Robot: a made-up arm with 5 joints. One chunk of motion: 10 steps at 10 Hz.
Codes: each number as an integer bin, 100 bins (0 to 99) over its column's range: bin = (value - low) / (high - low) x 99, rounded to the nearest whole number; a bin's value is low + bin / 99 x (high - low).
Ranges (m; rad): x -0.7..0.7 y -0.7..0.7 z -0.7..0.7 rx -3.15..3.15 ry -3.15..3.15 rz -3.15..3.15
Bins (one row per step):
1: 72 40 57 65 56 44
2: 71 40 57 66 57 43
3: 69 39 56 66 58 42
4: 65 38 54 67 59 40
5: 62 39 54 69 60 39
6: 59 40 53 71 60 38
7: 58 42 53 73 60 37
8: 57 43 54 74 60 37
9: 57 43 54 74 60 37
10: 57 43 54 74 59 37
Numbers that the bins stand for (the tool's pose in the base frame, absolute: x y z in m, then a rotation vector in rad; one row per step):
1: 0.3182 -0.1343 0.1061 0.9864 0.4136 -0.3500
2: 0.3040 -0.1343 0.1061 1.0500 0.4773 -0.4136
3: 0.2758 -0.1485 0.0919 1.0500 0.5409 -0.4773
4: 0.2192 -0.1626 0.0636 1.1136 0.6045 -0.6045
5: 0.1768 -0.1485 0.0636 1.2409 0.6682 -0.6682
6: 0.1343 -0.1343 0.0495 1.3682 0.6682 -0.7318
7: 0.1202 -0.1061 0.0495 1.4955 0.6682 -0.7955
8: 0.1061 -0.0919 0.0636 1.5591 0.6682 -0.7955
9: 0.1061 -0.0919 0.0636 1.5591 0.6682 -0.7955
10: 0.1061 -0.0919 0.0636 1.5591 0.6045 -0.7955

